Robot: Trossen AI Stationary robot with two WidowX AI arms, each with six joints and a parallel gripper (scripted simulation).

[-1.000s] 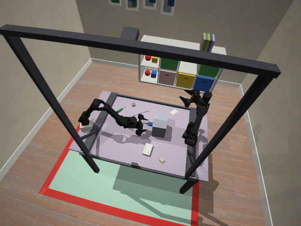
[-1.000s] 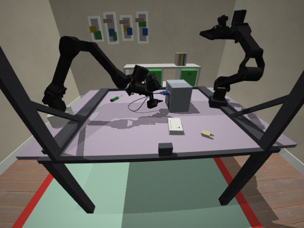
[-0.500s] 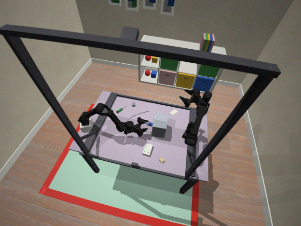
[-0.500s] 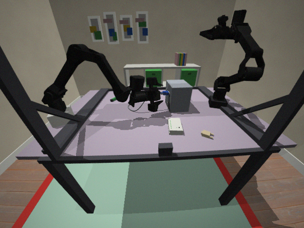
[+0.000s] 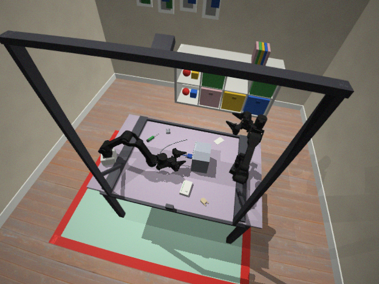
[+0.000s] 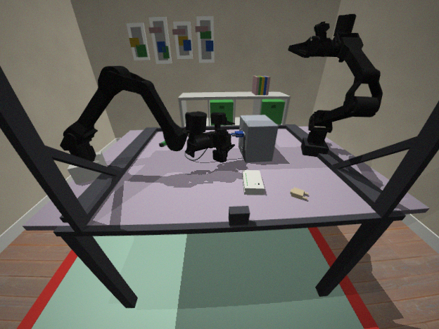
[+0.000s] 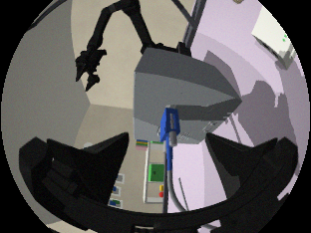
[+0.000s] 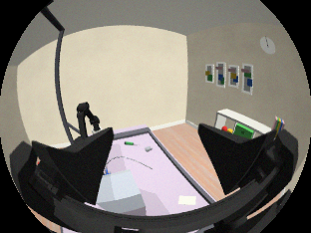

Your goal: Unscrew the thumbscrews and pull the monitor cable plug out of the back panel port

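My left hand is 30 mm short of the blue plug, 50 mm to the left of it and 10 mm above it. Also, from my left hand: back panel: 50 mm ahead, 80 mm to the right, 30 mm below; then grey box: 50 mm ahead, 140 mm to the right, 40 mm below; then white device: 170 mm behind, 50 mm to the right, 100 mm below.
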